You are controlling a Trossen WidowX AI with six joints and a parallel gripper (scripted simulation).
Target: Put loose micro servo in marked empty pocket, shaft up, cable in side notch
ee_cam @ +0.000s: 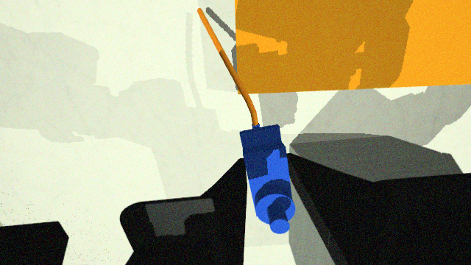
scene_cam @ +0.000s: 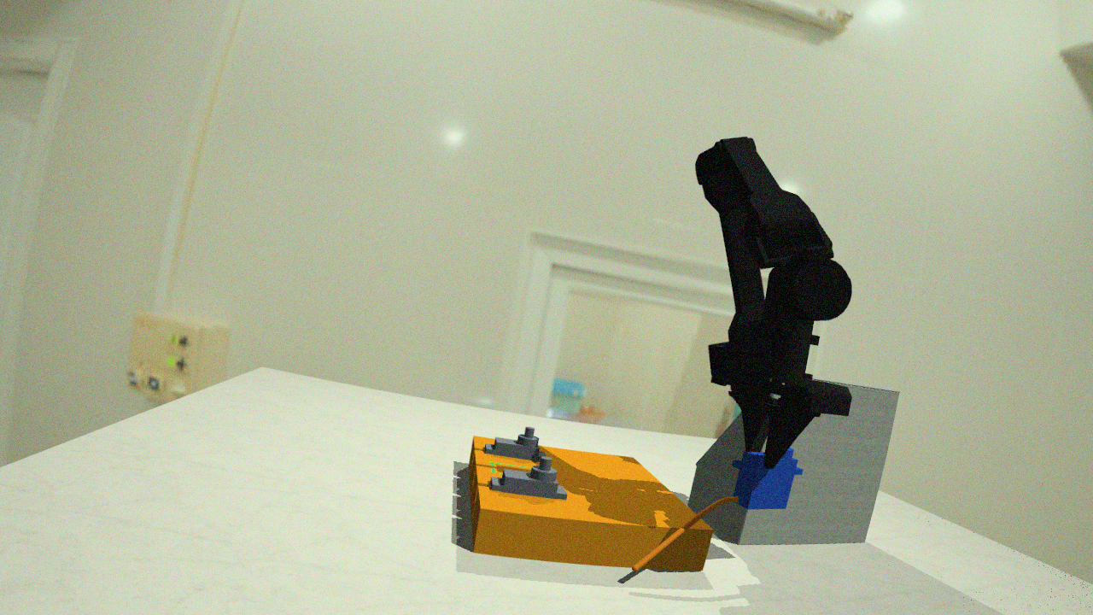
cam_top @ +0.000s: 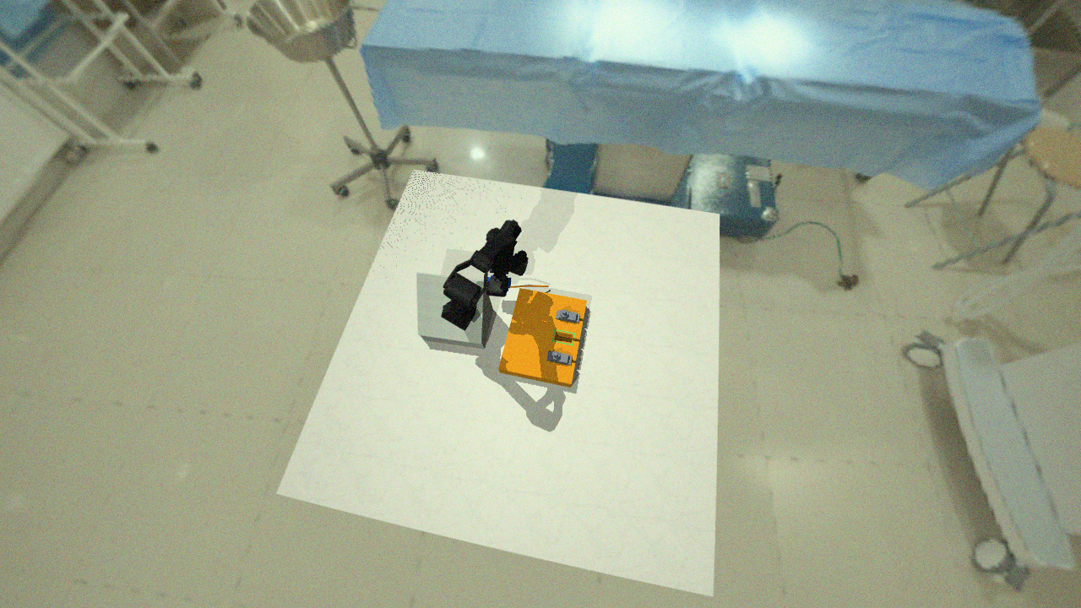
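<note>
Right now my gripper tip is 130 mm short of the orange deck, 130 mm to the left of it and 90 mm above it.
</note>
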